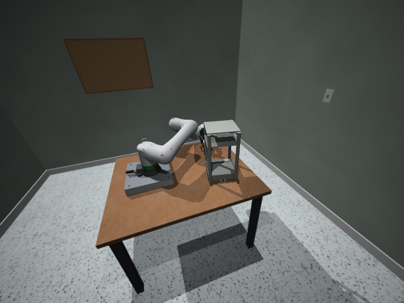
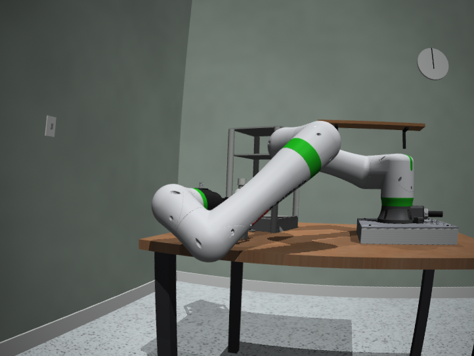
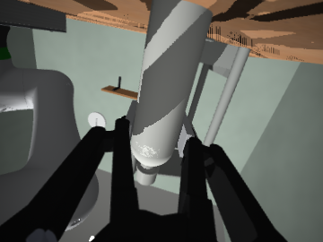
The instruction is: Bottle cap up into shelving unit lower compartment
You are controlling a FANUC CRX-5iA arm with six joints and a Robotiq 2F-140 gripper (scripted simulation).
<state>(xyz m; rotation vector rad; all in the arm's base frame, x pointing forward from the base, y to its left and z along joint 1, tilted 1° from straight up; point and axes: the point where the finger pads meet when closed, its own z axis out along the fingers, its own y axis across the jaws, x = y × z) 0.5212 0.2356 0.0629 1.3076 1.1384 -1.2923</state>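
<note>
My hand is 10 mm below the bottle. Round my hand: shelving unit (30 mm ahead, 330 mm to the right, 90 mm above).
</note>
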